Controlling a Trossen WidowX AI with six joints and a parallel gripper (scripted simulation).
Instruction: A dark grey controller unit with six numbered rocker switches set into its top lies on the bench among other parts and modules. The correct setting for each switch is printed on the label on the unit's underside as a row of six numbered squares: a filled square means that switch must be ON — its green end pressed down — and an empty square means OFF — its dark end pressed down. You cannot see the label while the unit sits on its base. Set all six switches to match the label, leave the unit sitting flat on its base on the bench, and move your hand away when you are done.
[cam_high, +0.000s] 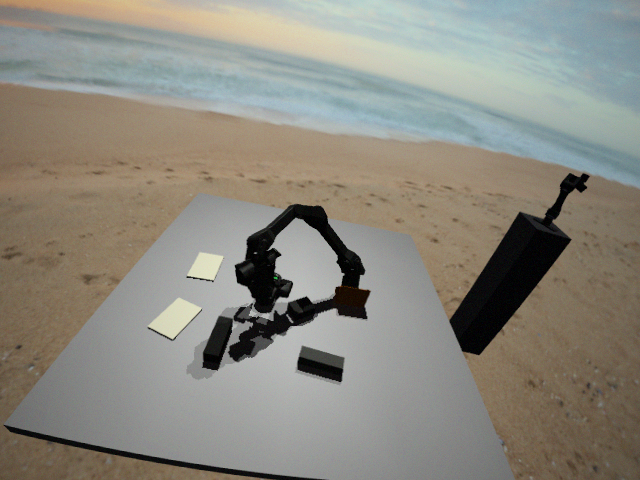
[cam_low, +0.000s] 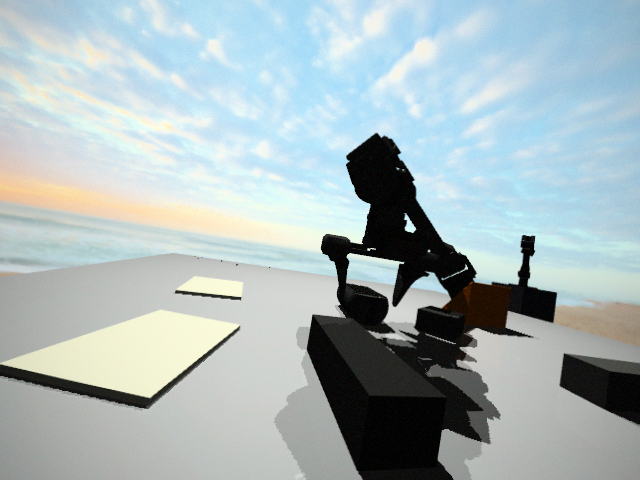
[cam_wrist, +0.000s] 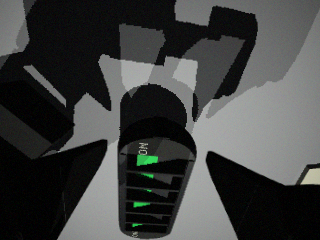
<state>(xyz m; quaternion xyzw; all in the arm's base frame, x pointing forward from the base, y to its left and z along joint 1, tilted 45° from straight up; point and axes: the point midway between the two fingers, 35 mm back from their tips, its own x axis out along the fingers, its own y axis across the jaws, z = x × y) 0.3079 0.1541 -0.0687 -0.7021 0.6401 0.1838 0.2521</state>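
Now: the small dark block 140 mm behind my gripper tip, 10 mm to the right of it and 20 mm below it. The rest, counted from my gripper tip: long black block: 80 mm ahead, 210 mm to the left, 20 mm below; then grey block: 250 mm behind, 190 mm to the left, 20 mm below.
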